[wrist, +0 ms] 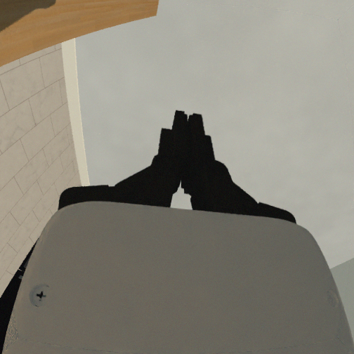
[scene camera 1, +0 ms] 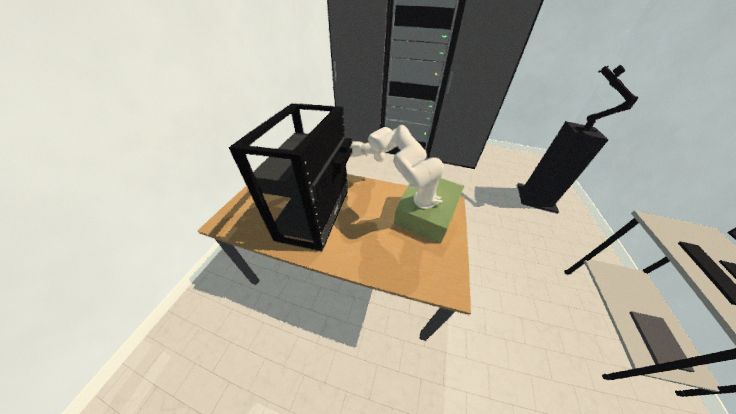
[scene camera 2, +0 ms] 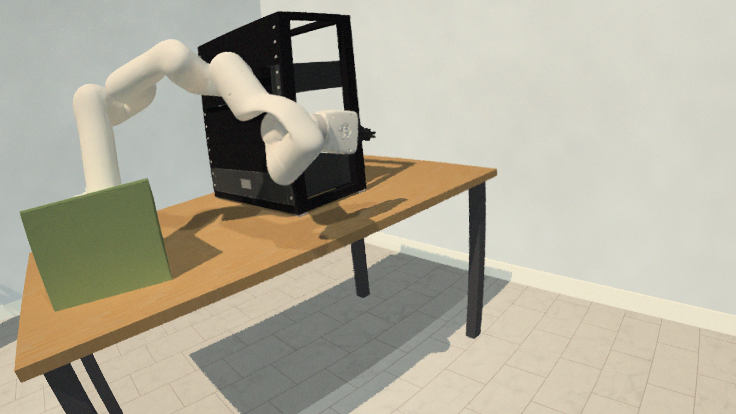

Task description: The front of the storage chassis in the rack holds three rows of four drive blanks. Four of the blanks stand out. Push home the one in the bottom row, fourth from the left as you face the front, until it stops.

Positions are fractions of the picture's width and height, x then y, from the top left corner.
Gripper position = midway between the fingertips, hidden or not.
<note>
In view: the gripper (wrist: 0.52,0.37) and a black rack (scene camera 2: 0.32,0.37).
The black rack also shows in scene camera 1 (scene camera 1: 0.42,0.41). The wrist view does not show the black rack: it is out of frame.
</note>
